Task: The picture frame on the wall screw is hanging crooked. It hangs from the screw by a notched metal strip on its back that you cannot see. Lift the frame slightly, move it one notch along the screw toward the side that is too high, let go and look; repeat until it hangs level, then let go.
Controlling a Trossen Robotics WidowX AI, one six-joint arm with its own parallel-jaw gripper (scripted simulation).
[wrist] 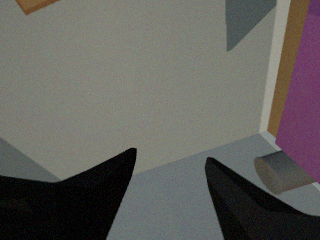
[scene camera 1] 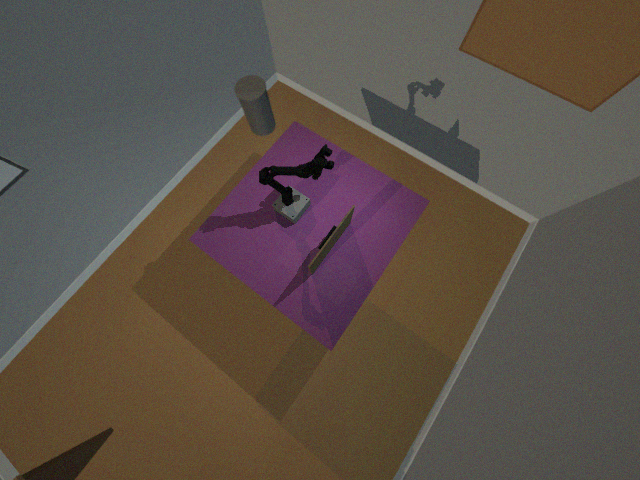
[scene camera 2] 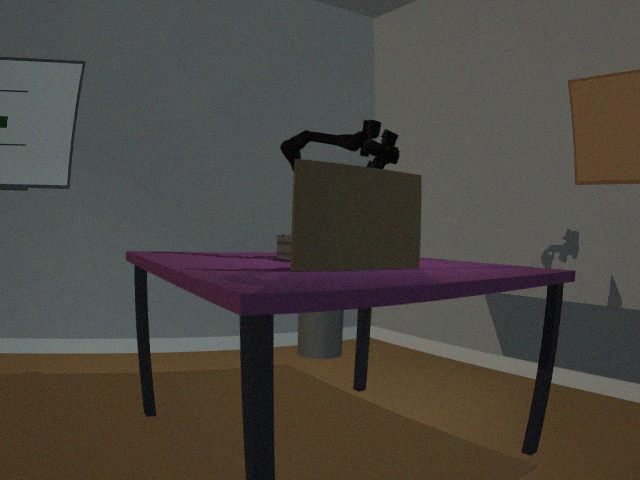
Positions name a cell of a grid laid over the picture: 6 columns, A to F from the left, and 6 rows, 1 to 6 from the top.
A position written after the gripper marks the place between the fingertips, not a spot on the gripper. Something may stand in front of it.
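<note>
A brown wall board (scene camera 2: D3) is in the scene, and so is the gripper (scene camera 2: D2). The wrist view shows the gripper (wrist: D4) too.
</note>
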